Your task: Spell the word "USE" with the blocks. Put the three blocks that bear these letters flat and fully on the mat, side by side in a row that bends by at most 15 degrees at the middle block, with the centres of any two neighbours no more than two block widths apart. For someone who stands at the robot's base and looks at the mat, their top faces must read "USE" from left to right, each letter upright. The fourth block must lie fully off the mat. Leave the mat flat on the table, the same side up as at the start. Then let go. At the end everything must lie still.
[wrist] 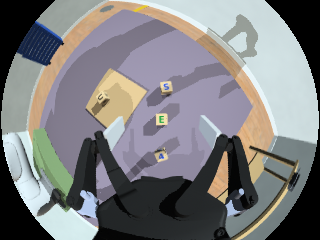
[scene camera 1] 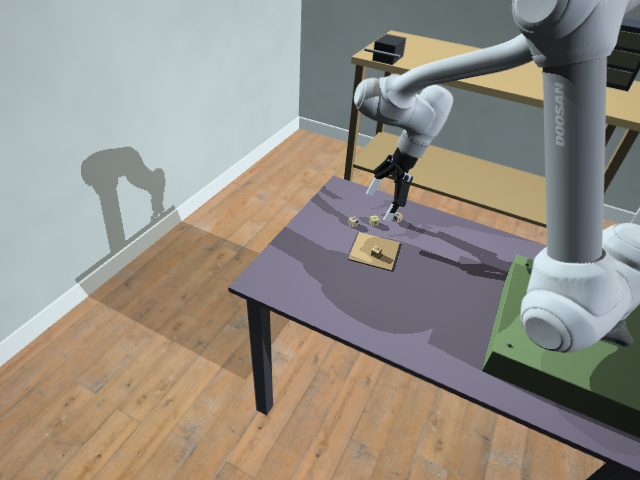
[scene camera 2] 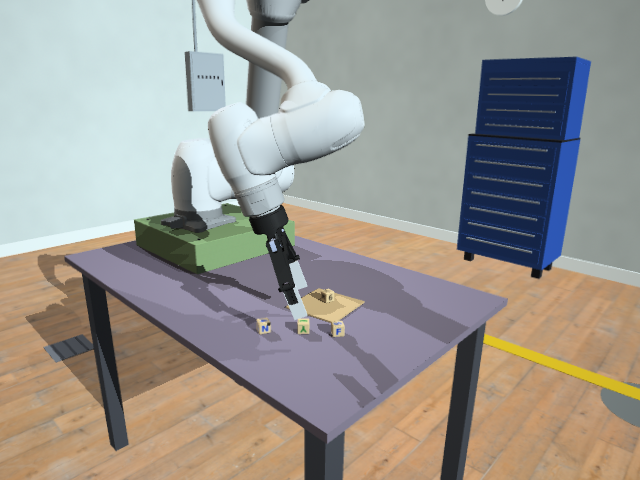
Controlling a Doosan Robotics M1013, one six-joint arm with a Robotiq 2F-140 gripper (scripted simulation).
Labels:
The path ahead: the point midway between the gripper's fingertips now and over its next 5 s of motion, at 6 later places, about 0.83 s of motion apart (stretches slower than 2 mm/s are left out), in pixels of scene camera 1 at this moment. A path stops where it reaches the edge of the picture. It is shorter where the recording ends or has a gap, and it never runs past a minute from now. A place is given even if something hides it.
My gripper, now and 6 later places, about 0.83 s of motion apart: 377, 206; 401, 203; 386, 216; 382, 221; 381, 225; 380, 232; 379, 236

